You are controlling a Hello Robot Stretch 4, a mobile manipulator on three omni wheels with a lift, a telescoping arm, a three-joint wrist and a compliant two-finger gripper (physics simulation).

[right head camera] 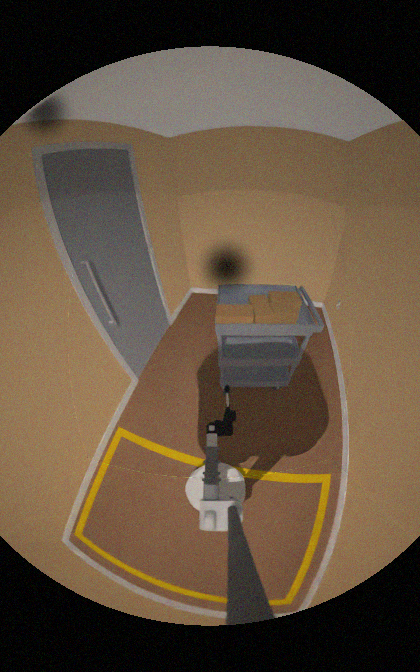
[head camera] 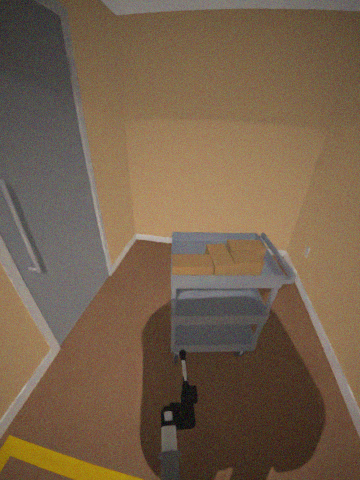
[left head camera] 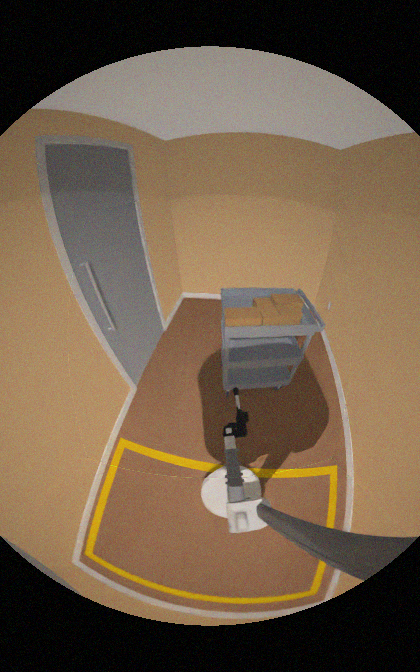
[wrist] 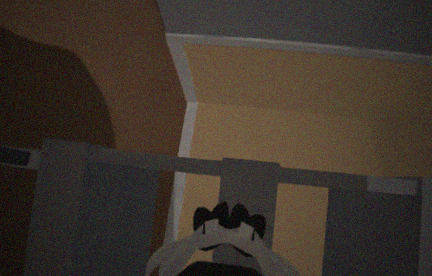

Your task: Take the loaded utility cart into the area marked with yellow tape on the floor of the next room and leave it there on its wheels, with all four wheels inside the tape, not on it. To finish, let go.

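Places are measured from the robot's base along level axes (x ahead, y left, z up), in centimetres.
Where they show: gripper, fingertip midpoint: (head camera: 182, 350) (wrist: 230, 219).
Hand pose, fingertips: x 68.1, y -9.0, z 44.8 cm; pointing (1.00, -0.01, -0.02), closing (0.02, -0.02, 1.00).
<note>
After its pixels a point has its place.
The grey-blue utility cart (head camera: 225, 281) @[y -32.3, x 84.3, z 79.8 cm] (left head camera: 272, 330) (right head camera: 265, 328) stands upright beyond the front line of the yellow tape (head camera: 50, 456) @[y 65.6, x 36.8, z -2.7 cm] (left head camera: 170, 458) (right head camera: 160, 449), outside the marked area. Brown boxes (head camera: 192, 264) @[y -14.8, x 88.8, z 88.4 cm] (left head camera: 243, 316) (right head camera: 235, 313) lie in its top tray, and its handle is on the right side. My gripper (head camera: 183, 354) @[y -9.0, x 68.1, z 44.8 cm] (left head camera: 236, 391) (right head camera: 227, 388) (wrist: 230, 219) @[y -9.0, x 68.1, z 44.8 cm] is shut and empty, near the cart's lower left front corner in the head views. In the wrist view the fingertips are together in front of a cart upright (wrist: 250, 190) @[y -8.2, x 86.0, z 47.3 cm]. The far wheels are hidden.
My white round base (left head camera: 212, 495) (right head camera: 195, 487) overlaps the front tape line. A grey door (head camera: 45, 150) @[y 72.3, x 147.1, z 135.7 cm] (left head camera: 95, 215) (right head camera: 92, 215) with a long handle is in the left wall. The right wall is close beside the cart, and the back wall is behind it.
</note>
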